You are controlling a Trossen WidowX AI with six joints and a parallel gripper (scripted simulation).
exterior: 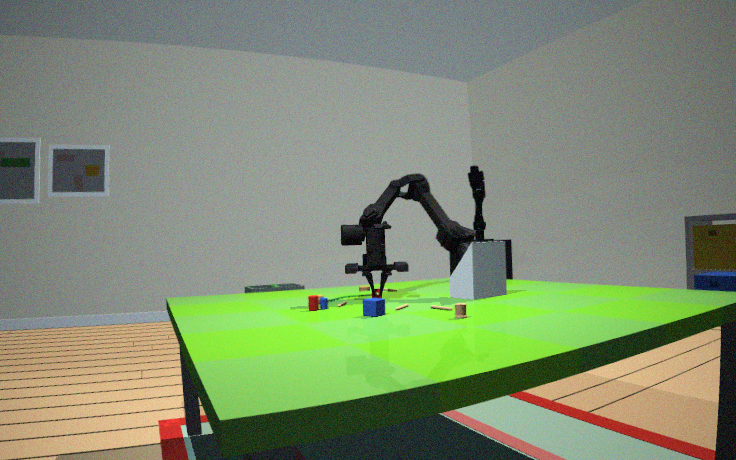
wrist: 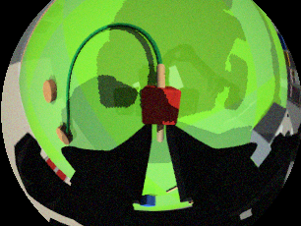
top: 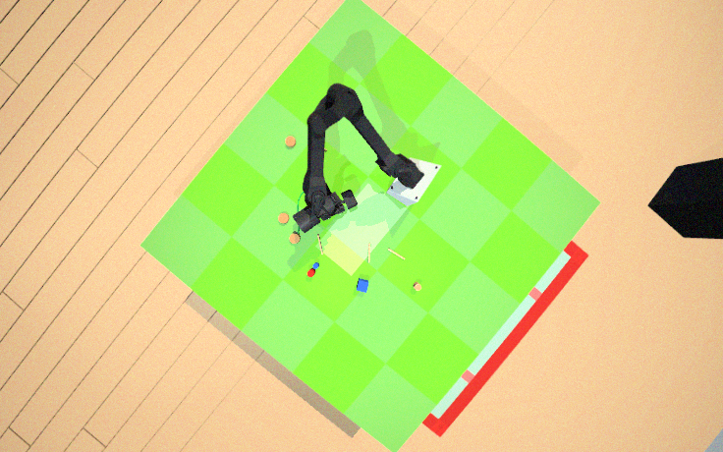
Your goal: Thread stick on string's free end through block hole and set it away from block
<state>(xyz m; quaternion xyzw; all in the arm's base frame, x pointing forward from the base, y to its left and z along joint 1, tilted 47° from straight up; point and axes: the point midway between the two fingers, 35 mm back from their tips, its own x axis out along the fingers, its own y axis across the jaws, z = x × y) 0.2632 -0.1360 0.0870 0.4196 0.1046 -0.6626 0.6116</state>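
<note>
Right now my gripper tip is 2 cm to the left of the red block and 1 cm past it. Also, from my gripper tip: red cylinder 24 cm ahead, 9 cm to the left, 1 cm above; then thin wooden stick 3 cm to the right, 2 cm behind; then round wooden button 18 cm ahead, 4 cm to the right.
</note>
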